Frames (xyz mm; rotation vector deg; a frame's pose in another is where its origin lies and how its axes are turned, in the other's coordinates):
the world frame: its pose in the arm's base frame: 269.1 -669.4 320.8 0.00 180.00 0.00
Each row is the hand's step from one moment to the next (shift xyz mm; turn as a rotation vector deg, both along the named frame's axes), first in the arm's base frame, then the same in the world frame.
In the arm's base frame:
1: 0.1 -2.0 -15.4 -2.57 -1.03 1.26
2: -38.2 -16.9 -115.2 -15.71 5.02 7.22
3: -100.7 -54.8 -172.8 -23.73 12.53 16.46
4: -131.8 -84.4 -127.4 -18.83 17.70 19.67
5: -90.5 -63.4 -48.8 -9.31 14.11 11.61
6: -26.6 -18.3 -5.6 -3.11 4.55 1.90
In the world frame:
1: -0.1 -2.0 15.4 2.57 -1.03 -1.26
2: 38.2 -16.9 115.2 15.71 5.02 -7.22
3: 100.7 -54.8 172.8 23.73 12.53 -16.46
4: 131.8 -84.4 127.4 18.83 17.70 -19.67
5: 90.5 -63.4 48.8 9.31 14.11 -11.61
6: 26.6 -18.3 5.6 3.11 4.55 -1.90

